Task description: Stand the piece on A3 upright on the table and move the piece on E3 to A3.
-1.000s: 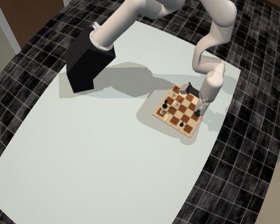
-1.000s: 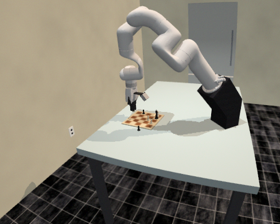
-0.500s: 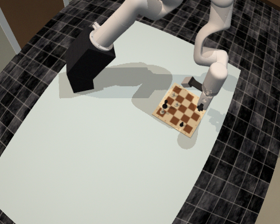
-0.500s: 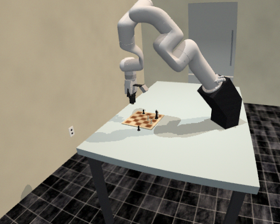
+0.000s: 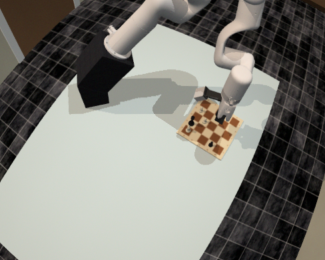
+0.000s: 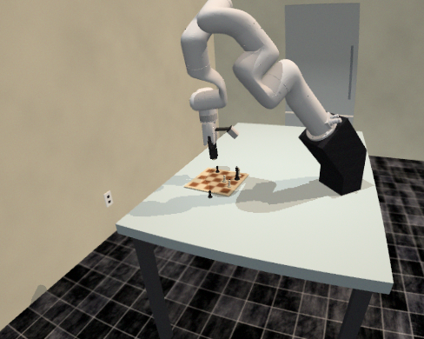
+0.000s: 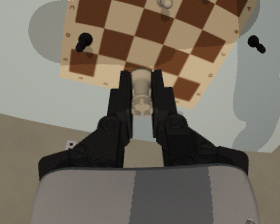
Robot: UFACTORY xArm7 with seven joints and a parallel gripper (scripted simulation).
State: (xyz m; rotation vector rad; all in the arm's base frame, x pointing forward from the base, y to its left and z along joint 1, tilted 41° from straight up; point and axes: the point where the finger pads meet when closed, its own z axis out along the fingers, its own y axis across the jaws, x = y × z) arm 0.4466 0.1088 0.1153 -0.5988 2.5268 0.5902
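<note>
Now: the tall black piece 9 cm below my hand, 9 cm behind it and 5 cm to the right of it. Also, from my hand: white piece: 1 cm below; then chessboard: 13 cm below, 2 cm behind, 1 cm to the left.
</note>
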